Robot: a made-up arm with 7 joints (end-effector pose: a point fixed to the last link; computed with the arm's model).
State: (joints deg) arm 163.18 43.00 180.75 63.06 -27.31 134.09 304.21
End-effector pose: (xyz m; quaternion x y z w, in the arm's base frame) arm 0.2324 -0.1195 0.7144 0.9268 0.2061 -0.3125 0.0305
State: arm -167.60 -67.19 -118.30 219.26 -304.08 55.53 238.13
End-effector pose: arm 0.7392 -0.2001 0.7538 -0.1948 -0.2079 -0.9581 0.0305
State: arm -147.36 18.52 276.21 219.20 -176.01 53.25 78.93
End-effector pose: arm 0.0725 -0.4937 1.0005 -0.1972 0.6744 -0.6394 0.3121
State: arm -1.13 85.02 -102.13 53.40 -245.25 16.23 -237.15
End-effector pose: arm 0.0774 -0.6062 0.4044 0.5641 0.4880 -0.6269 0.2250
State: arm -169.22 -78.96 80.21 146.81 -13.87 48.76 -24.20
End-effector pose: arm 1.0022 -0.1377 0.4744 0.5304 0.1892 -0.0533 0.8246
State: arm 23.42 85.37 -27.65 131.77 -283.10 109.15 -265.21
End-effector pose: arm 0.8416 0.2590 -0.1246 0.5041 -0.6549 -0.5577 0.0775
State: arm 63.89 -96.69 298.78 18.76 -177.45 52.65 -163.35
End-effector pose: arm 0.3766 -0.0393 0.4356 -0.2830 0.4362 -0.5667 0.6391
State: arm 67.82 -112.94 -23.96 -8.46 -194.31 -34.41 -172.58
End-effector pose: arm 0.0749 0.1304 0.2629 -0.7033 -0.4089 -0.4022 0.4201
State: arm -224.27 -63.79 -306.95 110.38 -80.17 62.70 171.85
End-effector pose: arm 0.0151 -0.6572 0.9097 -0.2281 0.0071 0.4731 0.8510
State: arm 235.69 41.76 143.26 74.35 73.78 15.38 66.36
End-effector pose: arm 0.4684 -0.1222 0.8495 -0.2651 0.5101 0.1010 0.8120
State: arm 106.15 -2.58 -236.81 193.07 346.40 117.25 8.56
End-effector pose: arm 0.0355 0.0294 1.1576 0.1858 -0.7735 0.2340 0.5589
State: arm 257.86 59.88 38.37 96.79 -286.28 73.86 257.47
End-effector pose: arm 0.2981 -0.8161 0.0990 -0.6330 0.1225 -0.7146 0.2713
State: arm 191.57 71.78 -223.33 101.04 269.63 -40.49 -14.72
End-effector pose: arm -0.3639 -0.3900 0.8909 0.0589 0.0681 0.6323 0.7695
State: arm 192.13 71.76 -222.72 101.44 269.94 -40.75 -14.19
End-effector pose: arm -0.3646 -0.3875 0.8940 0.0500 0.0685 0.6408 0.7630
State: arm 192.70 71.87 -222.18 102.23 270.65 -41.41 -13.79
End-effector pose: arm -0.3714 -0.3852 0.8952 0.0354 0.0657 0.6491 0.7571
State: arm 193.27 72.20 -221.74 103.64 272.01 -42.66 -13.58
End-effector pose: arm -0.3883 -0.3834 0.8930 0.0116 0.0576 0.6568 0.7518
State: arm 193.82 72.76 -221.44 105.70 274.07 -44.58 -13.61
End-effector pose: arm -0.4156 -0.3822 0.8861 -0.0222 0.0438 0.6626 0.7474
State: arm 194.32 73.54 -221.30 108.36 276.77 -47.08 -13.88
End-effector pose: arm -0.4523 -0.3815 0.8732 -0.0651 0.0245 0.6645 0.7440
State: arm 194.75 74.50 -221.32 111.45 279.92 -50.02 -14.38
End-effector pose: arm -0.4951 -0.3808 0.8536 -0.1146 0.0011 0.6608 0.7417
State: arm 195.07 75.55 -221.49 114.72 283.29 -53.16 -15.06
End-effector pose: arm -0.5397 -0.3796 0.8282 -0.1667 -0.0244 0.6507 0.7404
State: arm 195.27 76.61 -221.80 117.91 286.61 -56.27 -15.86
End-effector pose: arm -0.5820 -0.3775 0.7991 -0.2172 -0.0496 0.6346 0.7400
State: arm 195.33 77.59 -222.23 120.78 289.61 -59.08 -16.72
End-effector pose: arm -0.6188 -0.3744 0.7693 -0.2614 -0.0727 0.6145 0.7408
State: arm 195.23 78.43 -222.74 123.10 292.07 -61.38 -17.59
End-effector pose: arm -0.6480 -0.3705 0.7425 -0.2960 -0.0918 0.5933 0.7429
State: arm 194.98 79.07 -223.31 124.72 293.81 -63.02 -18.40
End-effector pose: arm -0.6688 -0.3665 0.7215 -0.3189 -0.1059 0.5741 0.7467
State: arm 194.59 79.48 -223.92 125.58 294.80 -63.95 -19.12
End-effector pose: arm -0.6815 -0.3630 0.7081 -0.3295 -0.1147 0.5592 0.7520
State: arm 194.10 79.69 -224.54 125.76 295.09 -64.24 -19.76
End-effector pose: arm -0.6873 -0.3603 0.7019 -0.3295 -0.1189 0.5490 0.7589
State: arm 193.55 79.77 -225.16 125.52 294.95 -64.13 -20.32
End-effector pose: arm -0.6890 -0.3584 0.7002 -0.3229 -0.1202 0.5419 0.7665
